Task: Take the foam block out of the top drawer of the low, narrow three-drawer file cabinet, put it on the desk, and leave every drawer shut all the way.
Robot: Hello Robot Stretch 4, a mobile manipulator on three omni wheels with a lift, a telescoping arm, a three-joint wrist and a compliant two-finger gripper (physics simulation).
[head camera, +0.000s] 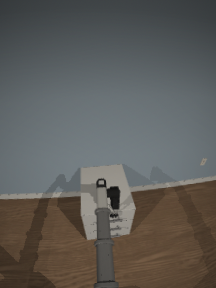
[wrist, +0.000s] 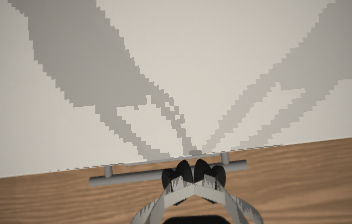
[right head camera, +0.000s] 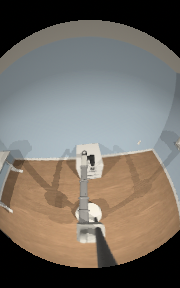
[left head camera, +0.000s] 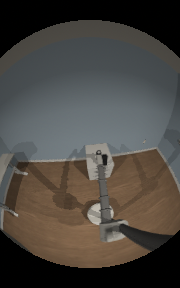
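Where they show: gripper, fingertip midpoint: (head camera: 114, 216) (wrist: 193, 173) (right head camera: 92, 169); robot's base at its link origin: (right head camera: 88, 212) (left head camera: 99, 212).
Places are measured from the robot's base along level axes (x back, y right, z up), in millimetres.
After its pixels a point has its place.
The pale three-drawer file cabinet (head camera: 92, 175) {y -80, x -1099, z 492 mm} (left head camera: 91, 149) {y -74, x -1078, z 492 mm} (right head camera: 95, 149) {y 168, x -1059, z 492 mm} (wrist: 200, 50) {y 101, x -805, z 492 mm} stands against the wall. Its drawer fronts look flush, though the arm partly covers them. In the wrist view a grey bar handle (wrist: 135, 176) {y 10, x -670, z 404 mm} runs along the cabinet's front edge, nearly level. My gripper (head camera: 114, 215) {y 87, x -682, z 454 mm} (wrist: 193, 173) {y 87, x -682, z 454 mm} is at this handle, its black fingertips close together over the right half of the bar. The fingers look shut, with a narrow gap; whether they touch the bar cannot be told. The foam block does not show.
Part of a light desk-like table (left head camera: 5, 162) {y -2010, x -582, z 692 mm} (right head camera: 3, 157) {y -1983, x -656, z 692 mm} with pale legs shows at the left edge. My telescoping arm (head camera: 104, 260) {y -1, x -269, z 877 mm} (left head camera: 104, 192) {y 9, x -223, z 877 mm} (right head camera: 84, 192) {y 13, x -231, z 876 mm} reaches over the cabinet front. A white round disc (left head camera: 94, 214) {y -89, x 9, z 188 mm} (right head camera: 94, 209) {y 98, x -68, z 186 mm} lies beneath it. The blue wall stands behind the cabinet.
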